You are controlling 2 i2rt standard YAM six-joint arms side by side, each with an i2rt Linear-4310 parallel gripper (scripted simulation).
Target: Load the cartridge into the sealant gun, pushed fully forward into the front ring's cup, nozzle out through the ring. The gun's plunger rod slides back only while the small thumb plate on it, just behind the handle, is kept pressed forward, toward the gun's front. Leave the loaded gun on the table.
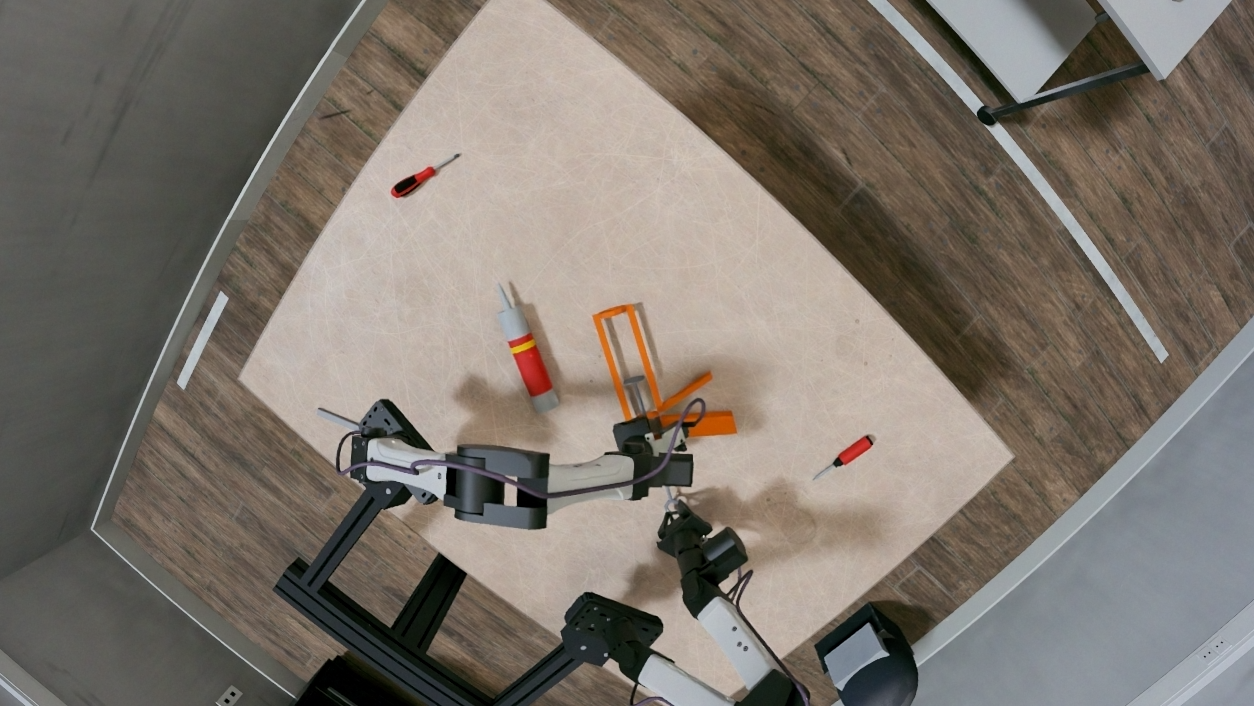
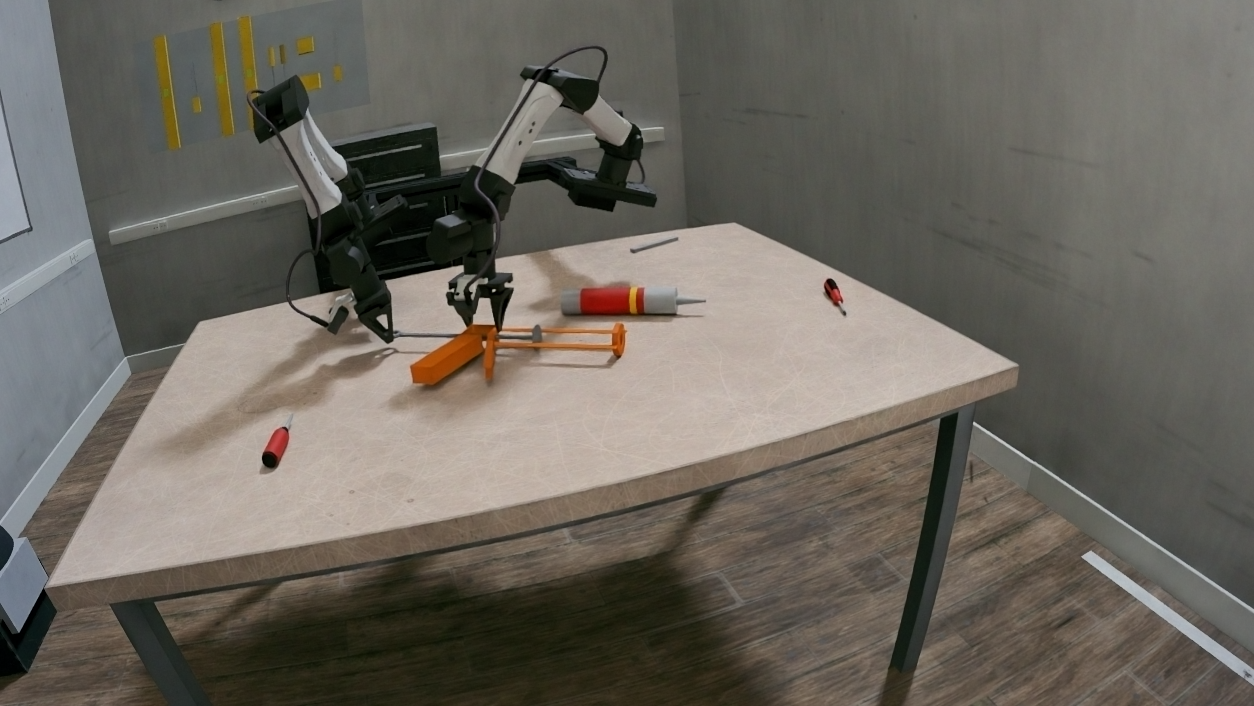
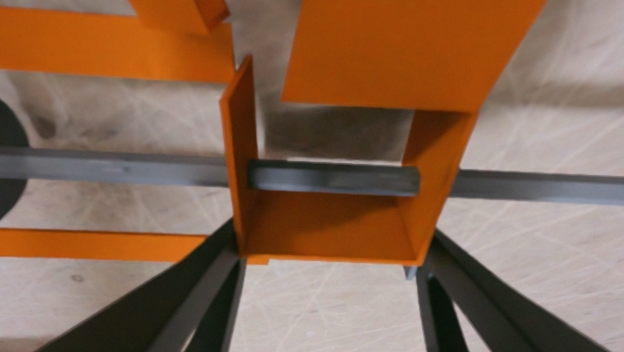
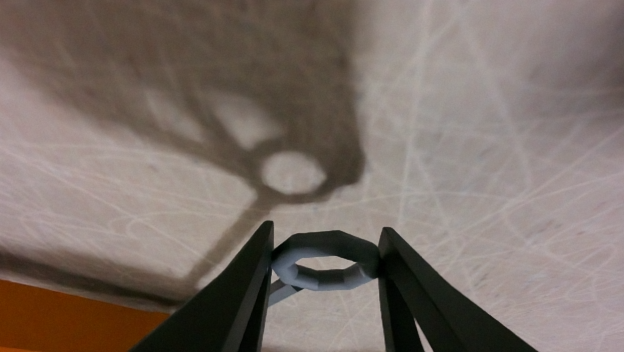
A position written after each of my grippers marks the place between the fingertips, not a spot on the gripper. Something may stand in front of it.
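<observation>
In image 2 I see my right gripper (image 2: 390, 339), together with a cartridge (image 2: 588, 301) and an orange sealant gun (image 2: 435, 366). Image 3 shows me my left gripper (image 3: 333, 230) and also the orange sealant gun (image 3: 440, 62), but in image 3 the cartridge is out of frame. The cartridge (image 1: 523, 347) is visible in image 1, and so is my right gripper (image 1: 674, 506). Image 4 shows my right gripper (image 4: 326, 236), while in image 4 the cartridge is out of frame.
</observation>
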